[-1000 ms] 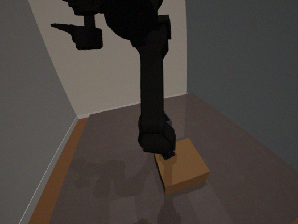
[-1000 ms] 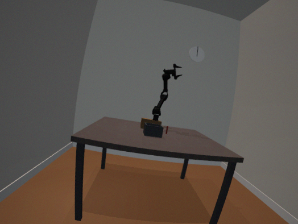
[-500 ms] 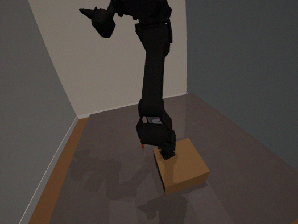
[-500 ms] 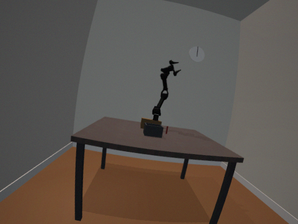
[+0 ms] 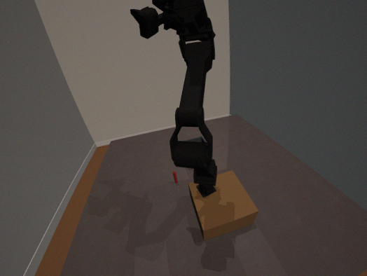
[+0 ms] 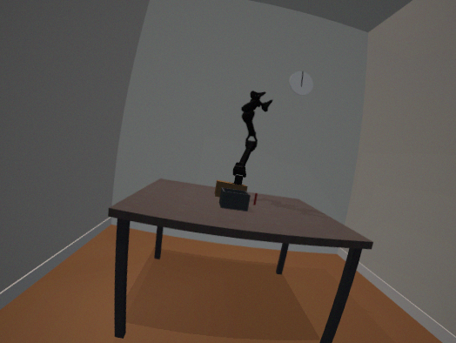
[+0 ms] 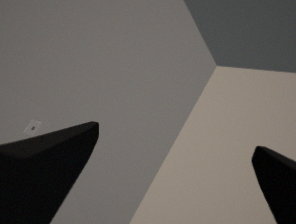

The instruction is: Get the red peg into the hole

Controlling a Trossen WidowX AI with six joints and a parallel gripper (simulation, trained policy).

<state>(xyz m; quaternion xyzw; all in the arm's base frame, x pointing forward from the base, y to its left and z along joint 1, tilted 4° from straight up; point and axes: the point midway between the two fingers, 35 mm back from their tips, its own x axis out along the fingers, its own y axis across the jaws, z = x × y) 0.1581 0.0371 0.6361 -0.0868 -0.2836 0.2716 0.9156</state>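
Now: gripper tip 50 mm short of the red peg and 720 mm above it. From my gripper tip the other things lie so: grey plate: 190 mm ahead, 200 mm to the right, 720 mm below; dark blue-grey box: 190 mm ahead, 200 mm to the right, 740 mm below.
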